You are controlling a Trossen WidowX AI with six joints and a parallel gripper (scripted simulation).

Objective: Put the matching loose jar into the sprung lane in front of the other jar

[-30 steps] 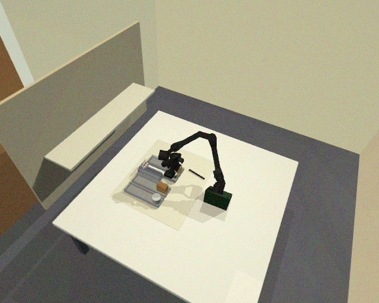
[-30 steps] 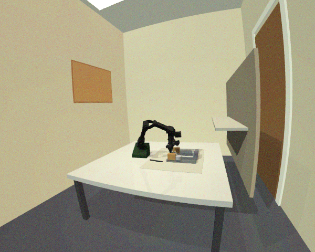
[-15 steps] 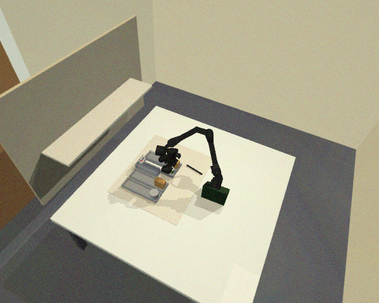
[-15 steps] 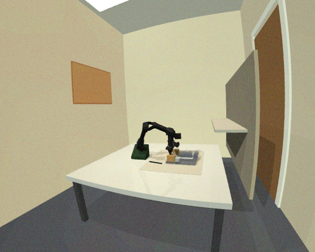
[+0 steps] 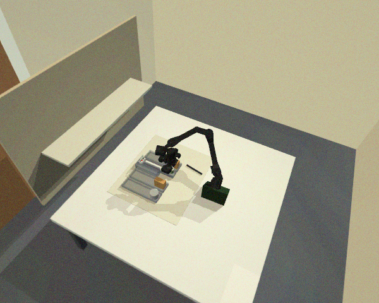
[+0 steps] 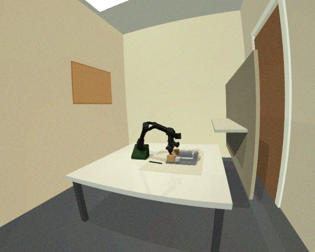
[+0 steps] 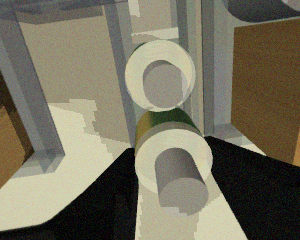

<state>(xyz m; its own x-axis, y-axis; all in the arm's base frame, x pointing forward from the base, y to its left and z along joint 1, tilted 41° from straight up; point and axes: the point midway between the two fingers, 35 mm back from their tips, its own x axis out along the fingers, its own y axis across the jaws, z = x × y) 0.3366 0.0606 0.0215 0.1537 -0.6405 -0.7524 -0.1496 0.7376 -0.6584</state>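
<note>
Now: gripper tip 60 mm above the pale mat, 50 mm short of it and 20 mm to the right of it. The rest, counted from my gripper tip: thin black stick: 140 mm to the right, 110 mm behind, 50 mm below; shelf: 500 mm ahead, 310 mm above, 90 mm to the left; tall panel: 610 mm ahead, 340 mm above, 100 mm to the left.
</note>
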